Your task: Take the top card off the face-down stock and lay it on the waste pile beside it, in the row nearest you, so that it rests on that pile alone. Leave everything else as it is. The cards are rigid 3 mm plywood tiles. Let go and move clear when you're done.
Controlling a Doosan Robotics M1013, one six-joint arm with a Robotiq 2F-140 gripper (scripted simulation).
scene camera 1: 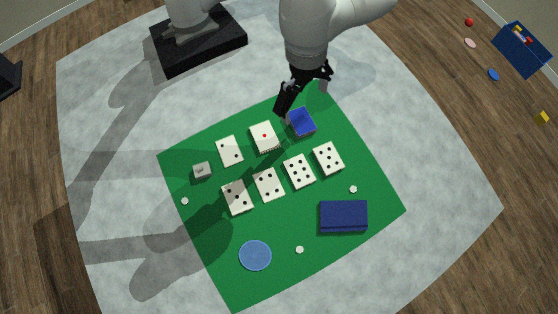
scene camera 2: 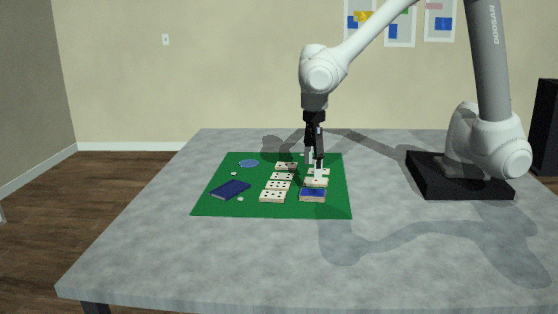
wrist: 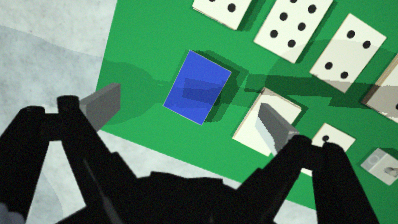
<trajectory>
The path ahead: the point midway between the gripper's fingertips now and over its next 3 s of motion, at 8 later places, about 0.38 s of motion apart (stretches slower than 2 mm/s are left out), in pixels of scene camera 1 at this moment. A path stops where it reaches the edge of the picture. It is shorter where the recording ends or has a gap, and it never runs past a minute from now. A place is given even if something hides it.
The gripper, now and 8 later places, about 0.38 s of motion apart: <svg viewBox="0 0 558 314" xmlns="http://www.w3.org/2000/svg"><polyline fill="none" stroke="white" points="304,105 303,109 303,112 302,115 301,118 301,118 301,118 301,119 301,119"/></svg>
</trajectory>
